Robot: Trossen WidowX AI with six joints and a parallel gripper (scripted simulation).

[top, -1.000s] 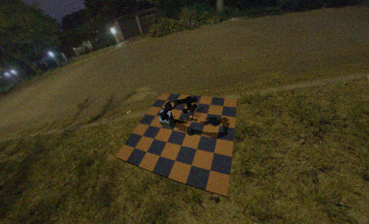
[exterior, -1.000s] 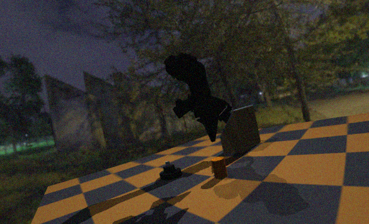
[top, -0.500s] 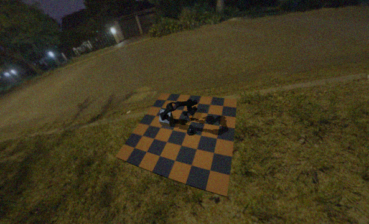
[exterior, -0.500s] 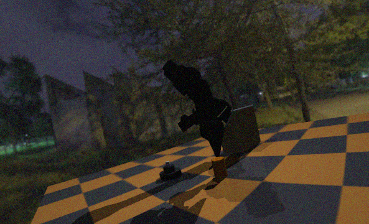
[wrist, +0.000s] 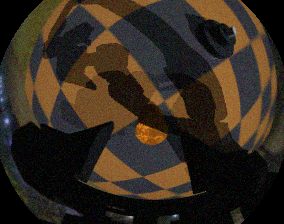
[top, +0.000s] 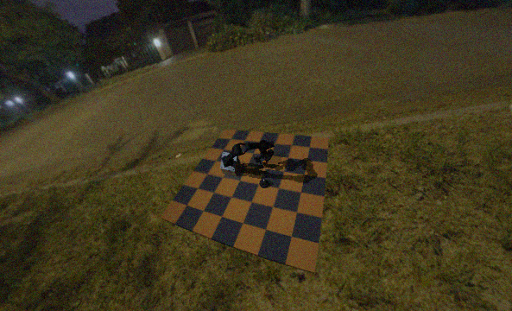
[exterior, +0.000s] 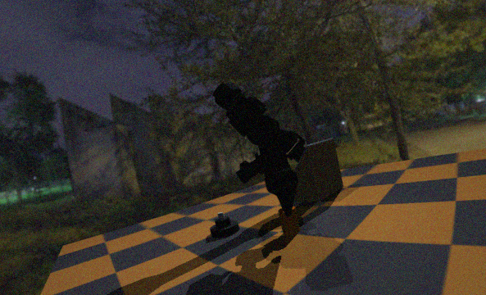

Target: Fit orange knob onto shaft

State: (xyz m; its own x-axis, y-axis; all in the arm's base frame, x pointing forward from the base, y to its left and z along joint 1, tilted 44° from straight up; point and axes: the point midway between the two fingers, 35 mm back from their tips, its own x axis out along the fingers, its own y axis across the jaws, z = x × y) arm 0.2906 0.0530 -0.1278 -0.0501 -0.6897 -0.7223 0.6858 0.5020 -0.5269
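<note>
Now: gripper tip 1 cm above the orange knob. Round my gripper tip: round pedestal (5 cm ahead, 21 cm to the right, 3 cm below).
</note>
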